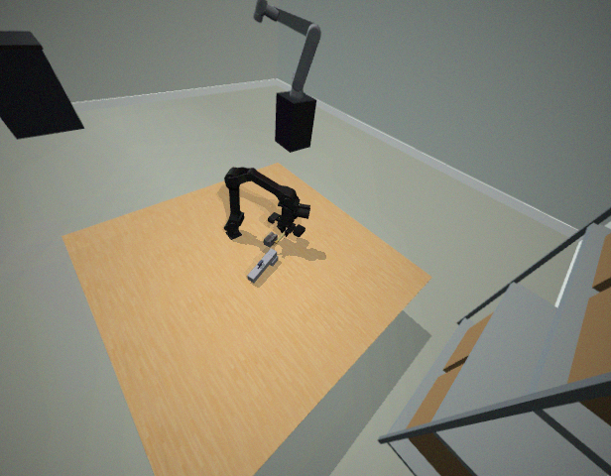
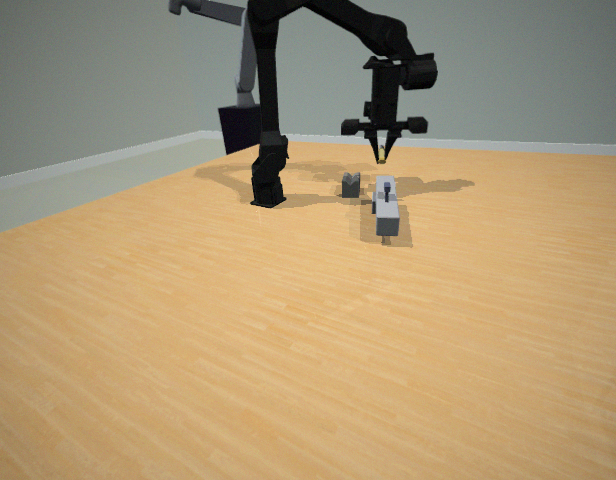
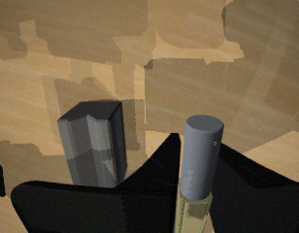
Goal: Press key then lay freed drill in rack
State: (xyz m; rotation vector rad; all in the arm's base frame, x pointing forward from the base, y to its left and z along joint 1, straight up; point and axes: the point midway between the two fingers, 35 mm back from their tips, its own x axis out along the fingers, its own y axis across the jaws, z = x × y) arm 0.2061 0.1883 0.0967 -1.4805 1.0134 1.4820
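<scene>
The drill is 10 mm ahead of my gripper tip, 40 mm to the right of it and 30 mm above it. The rest, counted from my gripper tip: rack: 50 mm behind, 60 mm to the right, 40 mm below; dark key: 90 mm ahead, 200 mm to the right, 10 mm below; light grey block: 80 mm ahead, 180 mm to the right, 30 mm below.
</scene>
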